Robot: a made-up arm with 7 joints. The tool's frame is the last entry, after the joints. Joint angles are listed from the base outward. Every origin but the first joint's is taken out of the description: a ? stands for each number. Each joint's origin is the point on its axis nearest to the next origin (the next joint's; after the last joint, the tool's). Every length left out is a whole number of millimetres.
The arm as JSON. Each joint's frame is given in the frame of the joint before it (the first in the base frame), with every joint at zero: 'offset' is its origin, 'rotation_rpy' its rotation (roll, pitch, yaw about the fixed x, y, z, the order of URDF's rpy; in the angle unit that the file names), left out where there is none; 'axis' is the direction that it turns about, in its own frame. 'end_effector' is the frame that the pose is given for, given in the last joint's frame.
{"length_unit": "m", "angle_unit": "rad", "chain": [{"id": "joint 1", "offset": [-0.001, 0.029, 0.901], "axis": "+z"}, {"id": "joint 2", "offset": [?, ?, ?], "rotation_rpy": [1.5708, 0.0, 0.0], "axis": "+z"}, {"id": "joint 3", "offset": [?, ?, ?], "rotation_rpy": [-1.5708, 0.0, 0.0], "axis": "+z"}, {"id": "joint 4", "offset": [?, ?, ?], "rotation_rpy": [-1.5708, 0.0, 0.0], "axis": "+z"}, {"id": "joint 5", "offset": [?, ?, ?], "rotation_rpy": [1.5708, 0.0, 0.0], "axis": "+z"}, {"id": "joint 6", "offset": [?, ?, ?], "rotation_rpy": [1.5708, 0.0, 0.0], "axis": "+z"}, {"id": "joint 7", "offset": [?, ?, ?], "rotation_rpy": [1.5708, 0.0, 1.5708], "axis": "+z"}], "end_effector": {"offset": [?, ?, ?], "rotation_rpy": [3.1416, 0.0, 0.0]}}
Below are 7 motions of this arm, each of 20 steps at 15 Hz.
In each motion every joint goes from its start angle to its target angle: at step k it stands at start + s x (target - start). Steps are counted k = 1, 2, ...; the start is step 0. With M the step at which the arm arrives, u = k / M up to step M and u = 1 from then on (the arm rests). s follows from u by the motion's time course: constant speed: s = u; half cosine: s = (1 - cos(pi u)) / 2; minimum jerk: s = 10 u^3 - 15 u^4 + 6 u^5.
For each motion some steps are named. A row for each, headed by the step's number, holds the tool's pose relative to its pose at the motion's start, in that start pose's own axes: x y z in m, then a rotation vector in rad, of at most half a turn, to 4 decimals.
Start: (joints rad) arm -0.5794 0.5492 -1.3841 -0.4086 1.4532 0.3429 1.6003
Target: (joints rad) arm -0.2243 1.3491 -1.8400 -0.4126 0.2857 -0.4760 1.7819
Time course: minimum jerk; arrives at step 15
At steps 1, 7, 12, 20:
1: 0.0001 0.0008 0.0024 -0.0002 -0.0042 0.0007
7: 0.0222 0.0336 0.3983 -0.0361 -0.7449 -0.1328
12: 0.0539 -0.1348 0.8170 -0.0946 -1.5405 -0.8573
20: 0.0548 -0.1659 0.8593 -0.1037 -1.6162 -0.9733

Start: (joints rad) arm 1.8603 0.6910 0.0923 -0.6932 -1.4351 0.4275 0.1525
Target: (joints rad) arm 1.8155 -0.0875 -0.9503 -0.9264 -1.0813 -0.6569 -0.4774
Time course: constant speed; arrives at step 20
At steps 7, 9, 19, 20:
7: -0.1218 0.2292 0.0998 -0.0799 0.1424 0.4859
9: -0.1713 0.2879 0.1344 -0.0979 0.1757 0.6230
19: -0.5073 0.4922 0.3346 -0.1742 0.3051 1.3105
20: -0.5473 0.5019 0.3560 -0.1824 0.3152 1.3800

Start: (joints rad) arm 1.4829 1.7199 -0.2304 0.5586 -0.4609 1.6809 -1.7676
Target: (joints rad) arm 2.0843 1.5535 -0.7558 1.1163 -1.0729 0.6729 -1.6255
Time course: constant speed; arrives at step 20
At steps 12, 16, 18, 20:
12: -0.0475 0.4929 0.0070 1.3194 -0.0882 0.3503
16: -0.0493 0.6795 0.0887 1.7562 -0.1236 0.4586
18: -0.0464 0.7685 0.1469 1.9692 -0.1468 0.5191
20: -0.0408 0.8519 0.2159 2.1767 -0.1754 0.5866

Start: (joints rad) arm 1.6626 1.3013 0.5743 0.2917 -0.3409 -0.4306 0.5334
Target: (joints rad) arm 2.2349 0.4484 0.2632 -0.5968 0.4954 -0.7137 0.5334
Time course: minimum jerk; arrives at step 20
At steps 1, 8, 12, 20:
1: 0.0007 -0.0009 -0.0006 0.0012 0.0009 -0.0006
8: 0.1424 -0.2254 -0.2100 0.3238 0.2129 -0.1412
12: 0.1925 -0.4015 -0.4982 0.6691 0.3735 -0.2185
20: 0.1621 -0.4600 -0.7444 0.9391 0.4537 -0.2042

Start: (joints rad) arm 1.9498 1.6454 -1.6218 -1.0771 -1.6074 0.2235 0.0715
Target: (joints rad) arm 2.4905 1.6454 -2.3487 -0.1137 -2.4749 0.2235 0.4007
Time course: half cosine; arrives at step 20
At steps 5, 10, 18, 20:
5: -0.0349 0.1302 0.0818 -0.1166 -0.1327 0.1953
10: -0.2813 0.4121 0.2544 -0.3770 -0.5740 0.6066
18: -0.8488 0.5566 0.3172 -0.5898 -1.3975 1.0033
20: -0.8795 0.5545 0.3133 -0.5944 -1.4455 1.0184

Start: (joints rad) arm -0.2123 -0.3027 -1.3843 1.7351 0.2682 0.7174 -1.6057
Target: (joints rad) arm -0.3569 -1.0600 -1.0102 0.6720 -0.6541 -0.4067 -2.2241
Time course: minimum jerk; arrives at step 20
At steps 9, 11, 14, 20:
9: 0.3484 -0.1006 0.0388 0.2044 0.4924 0.6776
11: 0.5096 -0.0928 0.0183 0.3258 0.7402 0.8847
14: 0.6949 -0.0416 -0.0364 0.4881 1.0502 1.0451
20: 0.7952 0.0124 -0.0837 0.5898 1.2302 1.0840

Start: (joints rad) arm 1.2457 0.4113 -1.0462 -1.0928 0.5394 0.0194 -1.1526
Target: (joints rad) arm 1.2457 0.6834 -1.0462 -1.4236 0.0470 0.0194 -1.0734
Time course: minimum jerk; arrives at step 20
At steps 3, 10, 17, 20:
3: 0.0008 -0.0021 0.0118 -0.0187 0.0120 0.0021
10: 0.0231 -0.0076 0.2160 -0.3605 0.2207 0.0209
17: 0.0575 0.0423 0.3974 -0.7188 0.4140 0.0070
20: 0.0597 0.0465 0.4066 -0.7394 0.4243 0.0053

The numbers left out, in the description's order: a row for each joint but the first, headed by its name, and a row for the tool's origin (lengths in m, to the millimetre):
joint 2: 0.011 -0.134 0.0
joint 3: -0.019 0.621 0.0
joint 4: 0.042 0.042 0.0
joint 5: -0.016 -0.407 0.0
joint 6: -0.007 -0.146 0.0
joint 7: -0.027 0.107 0.0
tool: -0.013 0.003 0.0

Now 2 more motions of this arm.
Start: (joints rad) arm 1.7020 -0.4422 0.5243 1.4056 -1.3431 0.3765 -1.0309
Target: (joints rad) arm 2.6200 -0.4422 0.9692 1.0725 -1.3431 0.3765 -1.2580
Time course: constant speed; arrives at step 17
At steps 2, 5, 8, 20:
2: 0.0356 -0.0268 0.0925 -0.1346 -0.0749 0.0497
5: 0.0779 -0.0424 0.2343 -0.3325 -0.1925 0.1232
8: 0.1047 -0.0309 0.3736 -0.5248 -0.3166 0.1958
20: 0.0869 0.1176 0.7185 -1.0611 -0.7302 0.4123

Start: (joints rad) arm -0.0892 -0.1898 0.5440 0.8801 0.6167 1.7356 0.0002
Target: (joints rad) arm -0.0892 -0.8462 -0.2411 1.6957 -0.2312 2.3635 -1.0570
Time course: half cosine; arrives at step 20
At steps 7, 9, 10, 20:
7: -0.0468 -0.2033 0.0050 -0.2893 0.1067 0.6524
9: -0.0719 -0.3036 0.0276 -0.3854 0.2426 1.0006
10: -0.0848 -0.3528 0.0443 -0.4141 0.3331 1.1773
20: -0.1560 -0.5997 0.2124 -0.1534 1.1174 2.0769

